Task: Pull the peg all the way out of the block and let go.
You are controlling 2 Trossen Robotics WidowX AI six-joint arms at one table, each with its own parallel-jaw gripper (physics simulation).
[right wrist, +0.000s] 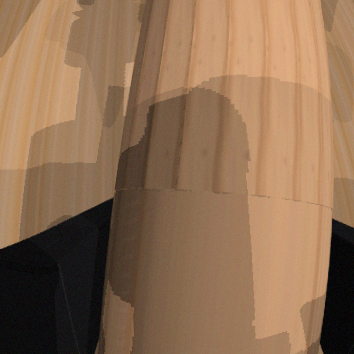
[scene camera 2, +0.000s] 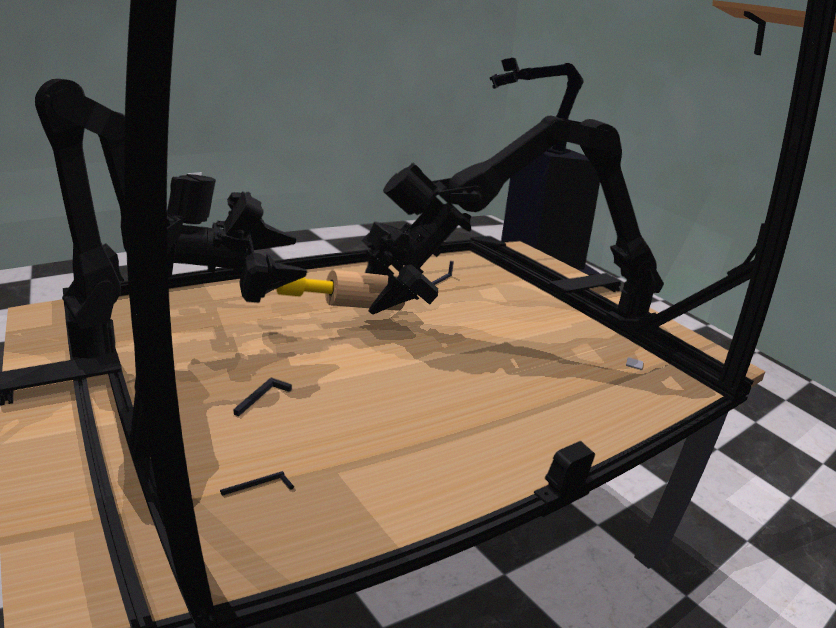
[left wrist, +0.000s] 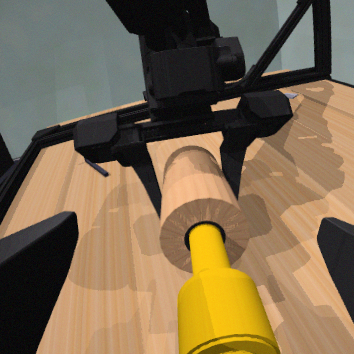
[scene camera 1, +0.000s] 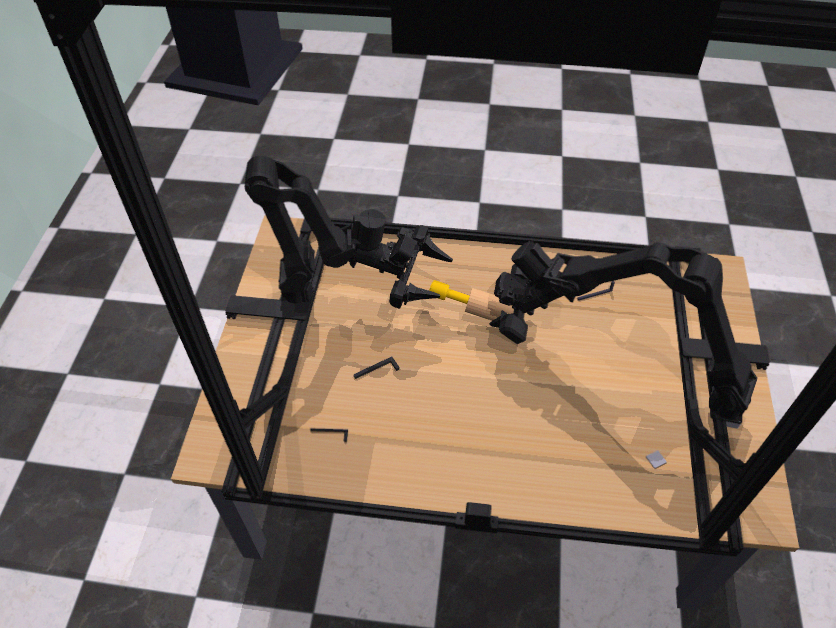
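Where they show: left gripper, fingertip midpoint: (scene camera 2: 300, 256) (left wrist: 202, 227) (scene camera 1: 446, 278); right gripper, fingertip midpoint: (right wrist: 207, 211) (scene camera 2: 363, 304) (scene camera 1: 492, 314); left arm's base, origin of the base link: (scene camera 2: 92, 352) (scene camera 1: 297, 295); right arm's base, origin of the base link: (scene camera 2: 633, 312) (scene camera 1: 725, 408).
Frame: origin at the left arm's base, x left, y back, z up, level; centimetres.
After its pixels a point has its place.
Observation:
The yellow peg (scene camera 1: 439, 290) @(x 5.2, y -32.9, z 7.3 cm) (scene camera 2: 291, 287) @(x 4.5, y -32.3, z 6.1 cm) (left wrist: 225, 312) @(x 6.2, y -32.1, z 7.9 cm) has a thick head and a thinner shaft, whose far end is inside the hole of the round wooden block (scene camera 1: 480, 304) @(x 4.8, y -42.4, z 6.3 cm) (scene camera 2: 350, 288) @(x 4.0, y -41.7, z 5.5 cm) (left wrist: 192, 186) @(x 6.8, y -41.5, z 7.2 cm) (right wrist: 225, 150) @(x 6.1, y -45.2, z 6.6 cm). The block is held above the table, roughly level. My left gripper (scene camera 1: 444, 277) @(x 6.5, y -34.0, z 10.2 cm) (scene camera 2: 300, 256) @(x 6.5, y -34.0, z 10.2 cm) (left wrist: 202, 227) @(x 6.5, y -34.0, z 10.2 cm) is wide open and empty; in the left wrist view its fingers stand on either side of the peg's head, apart from it. My right gripper (scene camera 1: 498, 311) @(x 6.8, y -45.1, z 1.3 cm) (scene camera 2: 379, 290) (right wrist: 207, 211) @(x 6.8, y -45.1, z 1.3 cm) is shut on the block, at the end away from the peg.
On the wooden table (scene camera 1: 432, 466) @(x -31.6, y -42.4, z -1.9 cm) (scene camera 2: 419, 486) @(x -34.4, y -37.7, z -1.9 cm) lie a black angled key (scene camera 1: 375, 368) @(x -13.0, y -23.9, z -1.5 cm) (scene camera 2: 254, 397) @(x -13.6, y -23.2, z -1.2 cm), a second key (scene camera 1: 329, 429) @(x -30.2, y -19.9, z -1.3 cm) (scene camera 2: 253, 483) @(x -30.4, y -19.8, z -1.5 cm) at the front left, and a third behind the right gripper. A small grey square (scene camera 1: 656, 459) @(x -17.3, y -85.1, z -1.6 cm) (scene camera 2: 634, 363) @(x -17.4, y -84.8, z -1.6 cm) lies at the right. A black frame surrounds the table.

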